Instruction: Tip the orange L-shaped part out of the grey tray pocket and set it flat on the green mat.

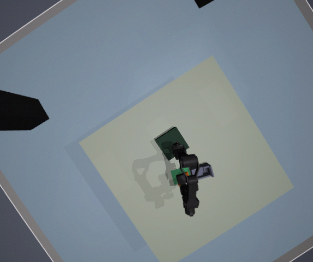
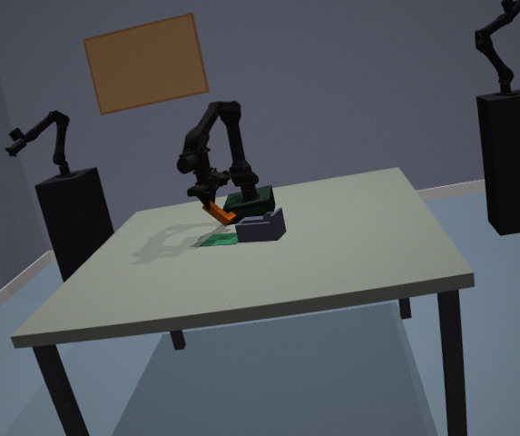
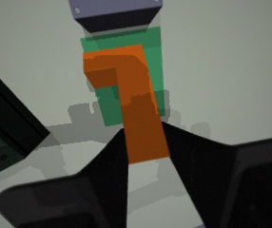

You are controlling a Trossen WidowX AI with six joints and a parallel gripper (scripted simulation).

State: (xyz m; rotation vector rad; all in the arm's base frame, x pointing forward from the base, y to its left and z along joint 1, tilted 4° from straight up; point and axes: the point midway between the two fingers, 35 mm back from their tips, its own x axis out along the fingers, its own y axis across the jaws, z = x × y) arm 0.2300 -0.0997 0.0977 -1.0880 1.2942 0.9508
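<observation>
Right now the green mat is 2 cm to the left of my gripper tip and 14 cm below it. Round my gripper tip: orange L-shaped part (1 cm behind, 4 cm to the left, 3 cm below).
</observation>
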